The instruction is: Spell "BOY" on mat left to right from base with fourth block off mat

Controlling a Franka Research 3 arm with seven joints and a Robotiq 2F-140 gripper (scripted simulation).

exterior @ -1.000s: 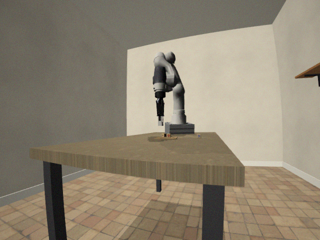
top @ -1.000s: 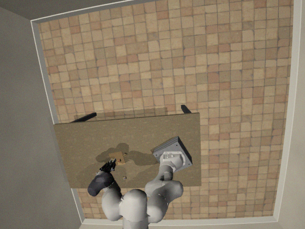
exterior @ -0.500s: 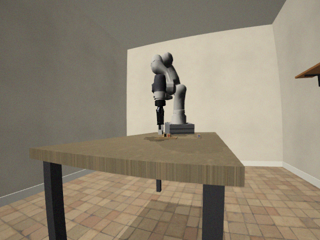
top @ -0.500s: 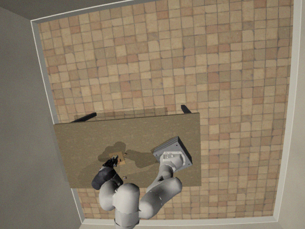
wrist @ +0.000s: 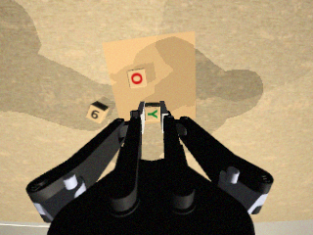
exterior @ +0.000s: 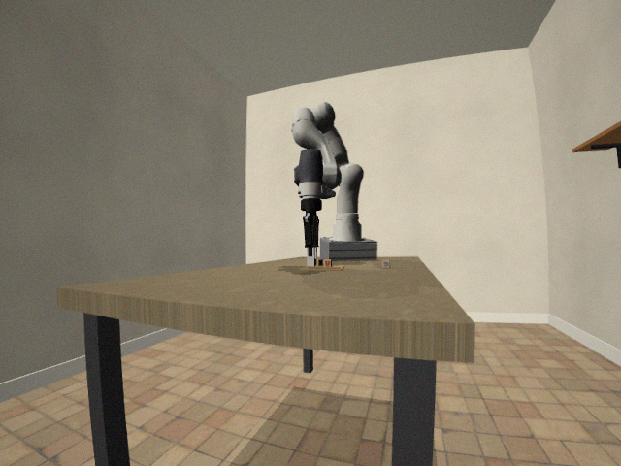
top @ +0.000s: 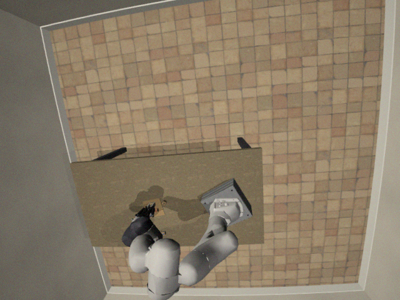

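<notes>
My hand is 10 mm short of the tan mat, 40 mm to the right of it and 40 mm above it.
</notes>
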